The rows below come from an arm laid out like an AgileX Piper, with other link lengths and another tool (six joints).
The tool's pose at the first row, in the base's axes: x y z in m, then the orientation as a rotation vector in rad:
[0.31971 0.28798 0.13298 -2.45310 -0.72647 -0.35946]
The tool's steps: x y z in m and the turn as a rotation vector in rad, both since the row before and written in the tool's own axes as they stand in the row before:
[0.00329 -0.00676 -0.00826 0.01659 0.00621 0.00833]
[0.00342 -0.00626 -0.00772 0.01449 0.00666 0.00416]
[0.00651 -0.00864 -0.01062 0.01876 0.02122 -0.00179]
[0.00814 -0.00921 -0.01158 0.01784 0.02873 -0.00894]
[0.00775 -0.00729 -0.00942 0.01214 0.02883 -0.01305]
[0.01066 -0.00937 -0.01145 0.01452 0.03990 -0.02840]
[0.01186 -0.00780 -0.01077 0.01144 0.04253 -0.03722]
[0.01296 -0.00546 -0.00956 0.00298 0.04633 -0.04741]
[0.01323 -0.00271 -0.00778 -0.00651 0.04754 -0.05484]
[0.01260 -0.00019 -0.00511 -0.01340 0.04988 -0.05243]
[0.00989 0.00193 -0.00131 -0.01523 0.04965 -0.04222]
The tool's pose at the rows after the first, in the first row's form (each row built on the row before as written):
[0.31778 0.28936 0.14389 -2.43769 -0.71366 -0.35633]
[0.31637 0.29057 0.15424 -2.42293 -0.70586 -0.35629]
[0.31596 0.29276 0.16924 -2.39755 -0.69912 -0.37394]
[0.31635 0.29496 0.18598 -2.36837 -0.69765 -0.40344]
[0.31746 0.29664 0.20005 -2.34313 -0.70066 -0.43692]
[0.31911 0.29904 0.21805 -2.30700 -0.71670 -0.48823]
[0.32202 0.30080 0.23554 -2.26934 -0.74105 -0.54719]
[0.32659 0.30190 0.25188 -2.23359 -0.77376 -0.61847]
[0.33256 0.30243 0.26627 -2.20172 -0.81230 -0.69888]
[0.33952 0.30310 0.27793 -2.17286 -0.84484 -0.78387]
[0.34661 0.30437 0.28510 -2.14605 -0.86463 -0.86425]

